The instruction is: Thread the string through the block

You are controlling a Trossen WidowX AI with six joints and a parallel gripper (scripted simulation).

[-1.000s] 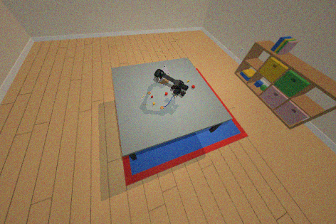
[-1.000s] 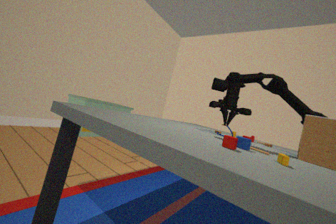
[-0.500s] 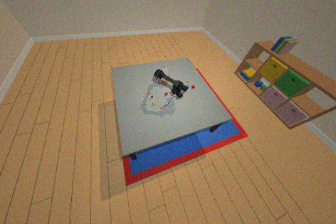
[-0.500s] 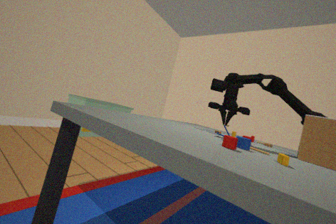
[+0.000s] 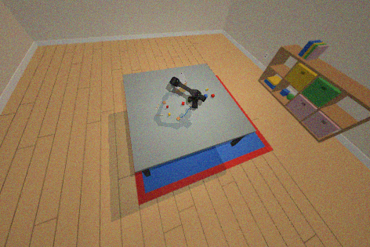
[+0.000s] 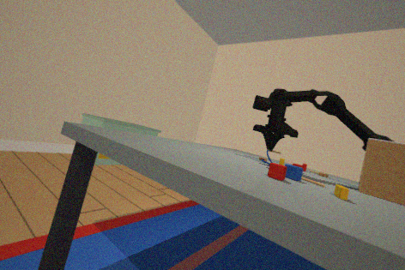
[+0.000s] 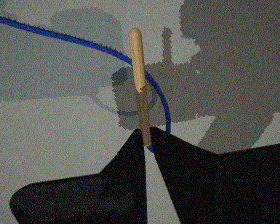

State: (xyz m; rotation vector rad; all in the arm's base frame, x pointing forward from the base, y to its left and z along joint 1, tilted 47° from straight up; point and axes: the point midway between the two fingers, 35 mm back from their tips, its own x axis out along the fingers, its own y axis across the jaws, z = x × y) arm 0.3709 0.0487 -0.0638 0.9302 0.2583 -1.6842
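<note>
The red cube lies 10 cm to the right of my gripper tip, 10 cm behind it and 4 cm below it. Round my gripper tip: yellow block: 30 cm to the left, 24 cm behind, 5 cm below; then round button: 22 cm to the right, 8 cm ahead, 5 cm below; then blue cube: 22 cm to the left, 13 cm behind, 4 cm below.
</note>
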